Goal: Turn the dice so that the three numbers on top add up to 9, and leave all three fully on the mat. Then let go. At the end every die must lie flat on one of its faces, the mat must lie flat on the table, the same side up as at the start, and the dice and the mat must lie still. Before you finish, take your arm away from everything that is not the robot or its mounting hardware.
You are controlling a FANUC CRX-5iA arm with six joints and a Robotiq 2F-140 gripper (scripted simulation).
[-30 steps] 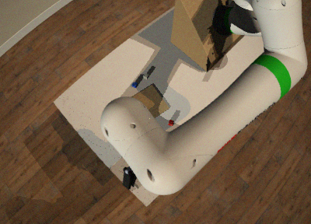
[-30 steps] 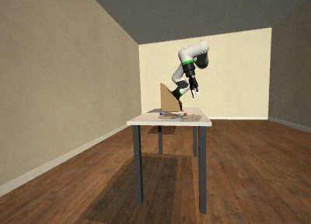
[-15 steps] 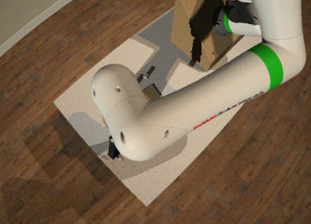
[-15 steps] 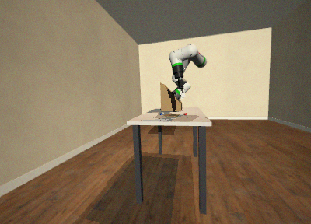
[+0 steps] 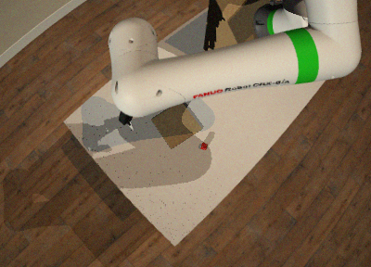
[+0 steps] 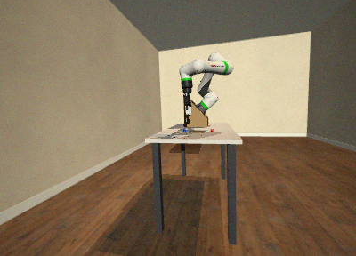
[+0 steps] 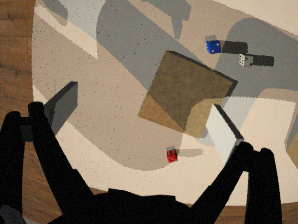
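Right now my hand is 10 cm past the blue die, 5 cm to the left of it and 16 cm above it. The rest, counted from my hand: white die (17 cm behind, 3 cm to the right, 16 cm below); mat (7 cm behind, 6 cm to the left, 17 cm below); red die (6 cm behind, 20 cm to the left, 16 cm below).
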